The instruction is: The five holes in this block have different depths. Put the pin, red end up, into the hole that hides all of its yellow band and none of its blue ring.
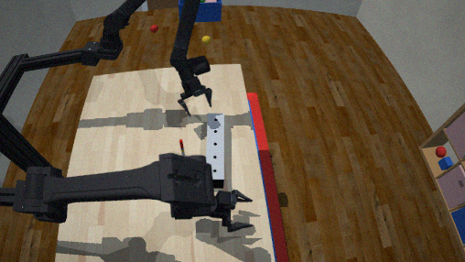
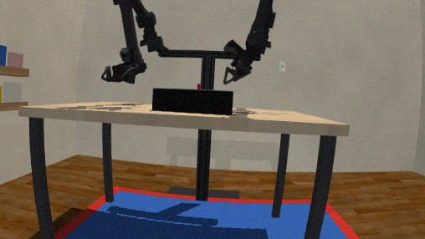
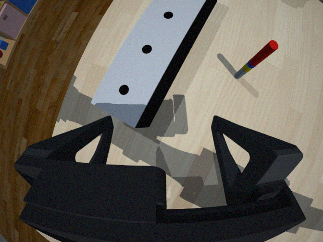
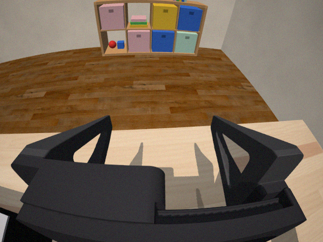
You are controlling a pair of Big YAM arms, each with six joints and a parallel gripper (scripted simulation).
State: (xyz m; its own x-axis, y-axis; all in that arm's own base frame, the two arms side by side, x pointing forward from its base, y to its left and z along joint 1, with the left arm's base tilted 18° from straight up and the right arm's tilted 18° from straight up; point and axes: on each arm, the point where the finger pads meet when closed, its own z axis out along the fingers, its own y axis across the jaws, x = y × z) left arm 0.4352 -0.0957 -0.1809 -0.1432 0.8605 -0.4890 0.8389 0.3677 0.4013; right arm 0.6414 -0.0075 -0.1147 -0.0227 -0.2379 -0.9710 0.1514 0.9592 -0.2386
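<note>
Now: left hand 70 mm past the pin, 140 mm to the left of it and 70 mm above it. The rest, counted from my left hand: block 70 mm ahead, 130 mm to the right, 90 mm below.
</note>
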